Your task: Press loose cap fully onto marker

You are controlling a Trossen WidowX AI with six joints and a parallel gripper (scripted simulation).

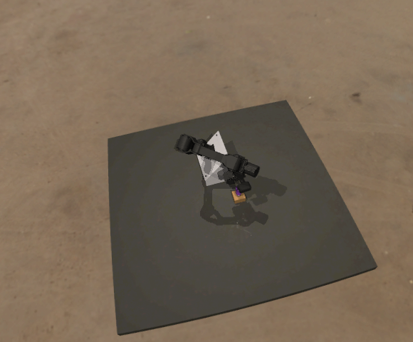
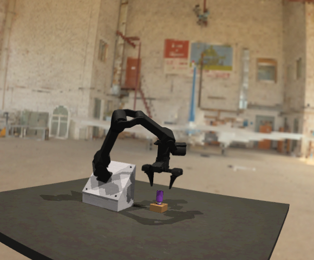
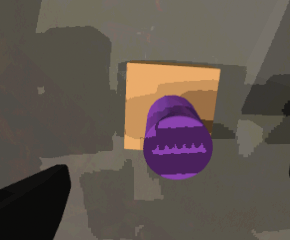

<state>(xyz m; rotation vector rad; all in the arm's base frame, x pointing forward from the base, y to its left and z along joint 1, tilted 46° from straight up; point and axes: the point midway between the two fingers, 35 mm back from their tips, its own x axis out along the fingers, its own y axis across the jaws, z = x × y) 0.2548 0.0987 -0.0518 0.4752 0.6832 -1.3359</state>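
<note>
Right now my gripper tip is 40 mm above the purple cap.
</note>
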